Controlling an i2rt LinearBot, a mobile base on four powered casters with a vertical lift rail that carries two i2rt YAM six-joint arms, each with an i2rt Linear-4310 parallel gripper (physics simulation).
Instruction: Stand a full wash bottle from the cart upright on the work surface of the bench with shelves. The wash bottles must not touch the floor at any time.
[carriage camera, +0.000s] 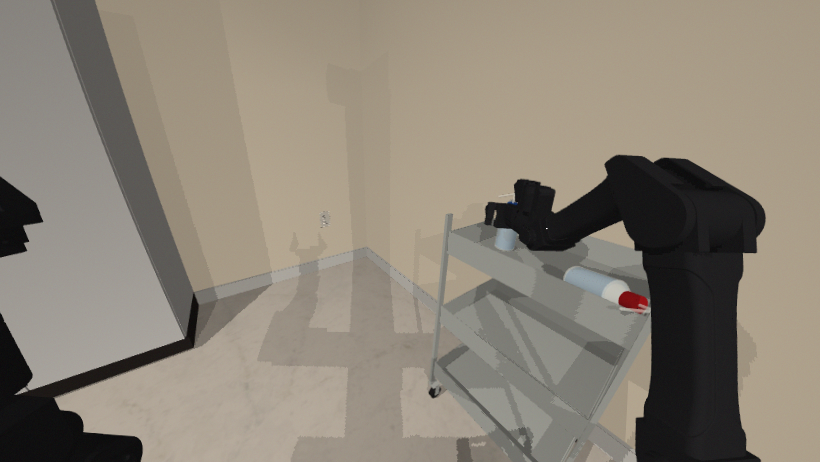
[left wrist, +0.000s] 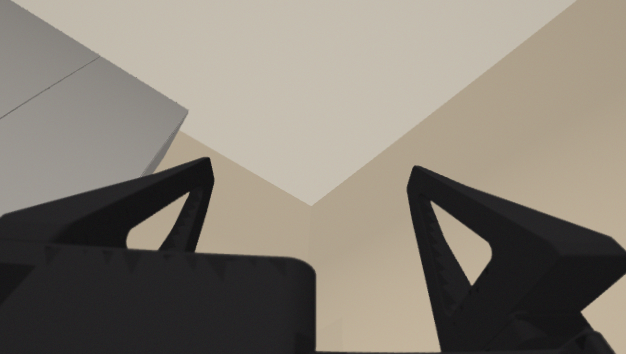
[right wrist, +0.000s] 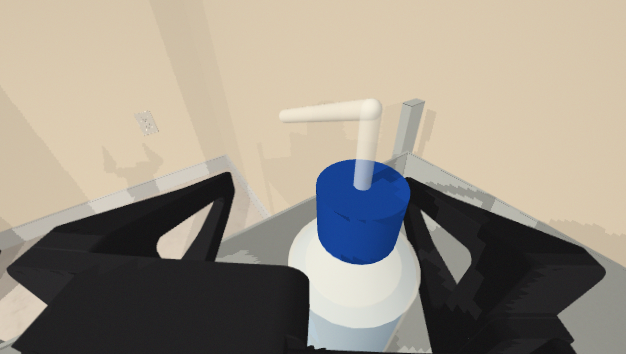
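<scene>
A wash bottle with a blue cap and bent white nozzle stands upright on the cart's top tray. A red-capped wash bottle lies on its side near that tray's front edge. My right gripper is open around the blue-capped bottle; the bottle sits nearer the right-hand finger in the right wrist view, and whether it touches is unclear. The lower bottle is partly hidden by the gripper body. My left gripper is open and empty, away from the cart. The bench with shelves does not show.
The grey cart has lower shelves and a corner post, with walls behind it. A tall grey cabinet with a dark base stands at the left. A wall outlet is near the room corner.
</scene>
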